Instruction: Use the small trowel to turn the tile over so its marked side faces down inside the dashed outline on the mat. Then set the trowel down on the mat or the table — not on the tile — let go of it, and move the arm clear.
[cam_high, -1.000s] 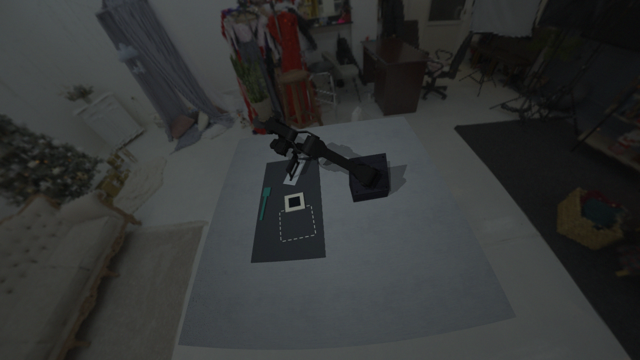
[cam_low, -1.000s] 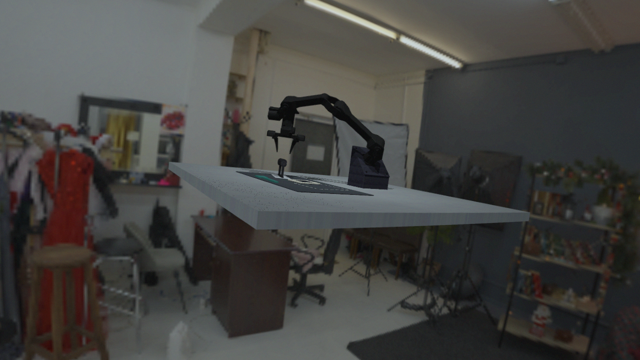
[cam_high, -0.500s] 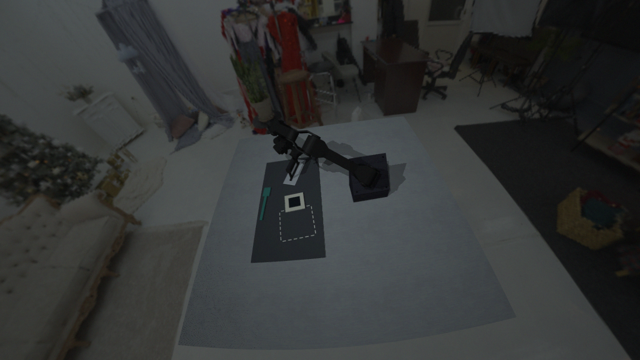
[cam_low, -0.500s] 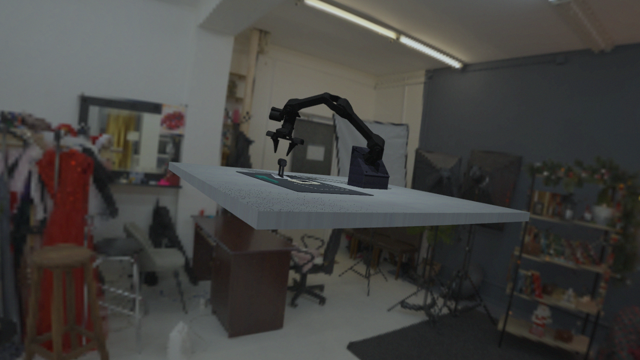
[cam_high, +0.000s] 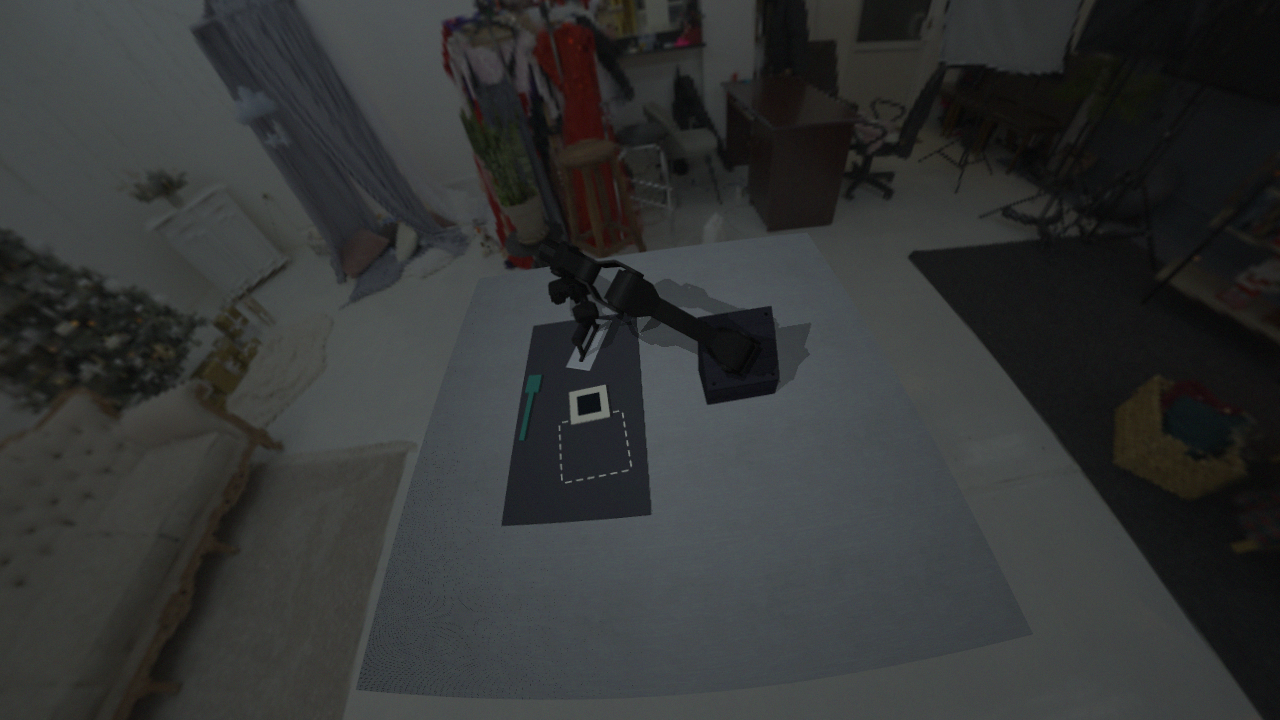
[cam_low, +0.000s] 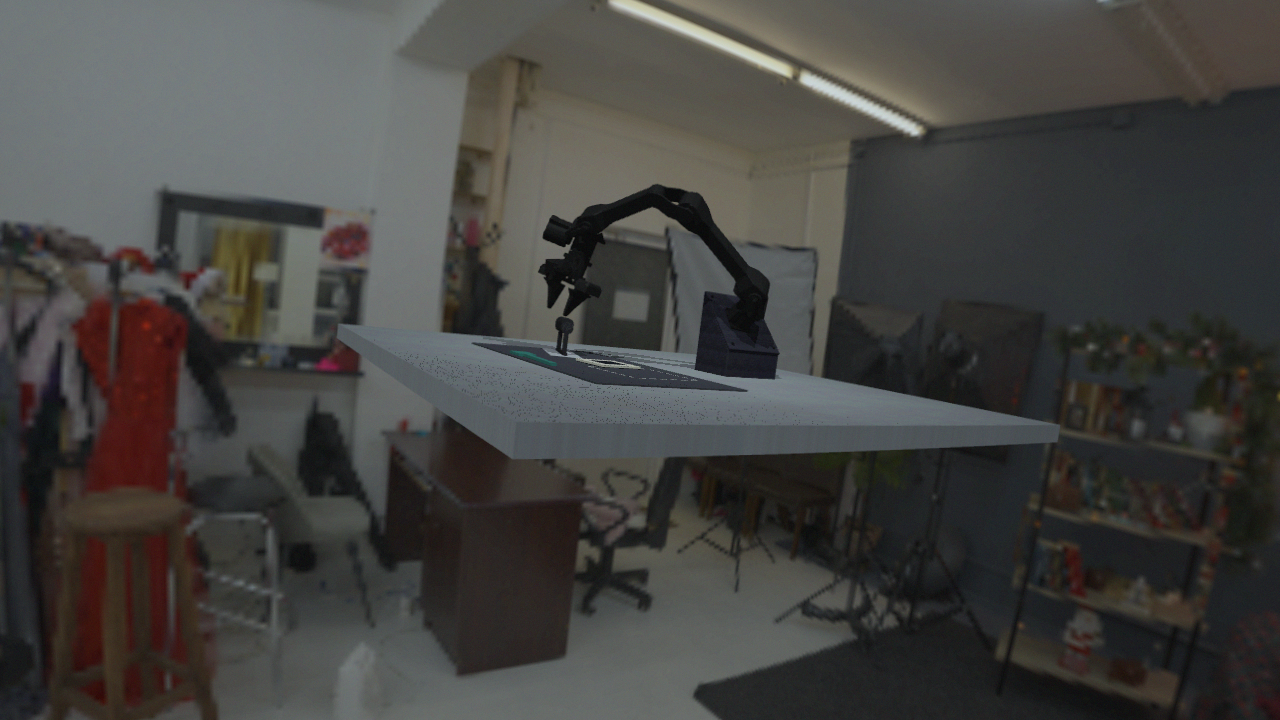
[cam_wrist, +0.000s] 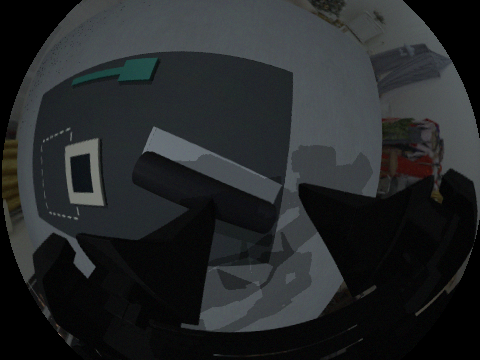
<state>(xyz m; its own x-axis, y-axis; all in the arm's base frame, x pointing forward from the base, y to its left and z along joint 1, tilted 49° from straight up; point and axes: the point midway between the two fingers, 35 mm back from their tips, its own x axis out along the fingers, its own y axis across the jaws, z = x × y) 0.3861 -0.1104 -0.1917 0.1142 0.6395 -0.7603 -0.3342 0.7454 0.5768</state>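
Right now my gripper tip is 24 cm to the right of the dark mat and 12 cm above it. The rest, counted from my gripper tip: teal trowel: 23 cm to the left, 14 cm ahead, 10 cm below; tile: 26 cm to the left, 10 cm below, 3 cm behind.
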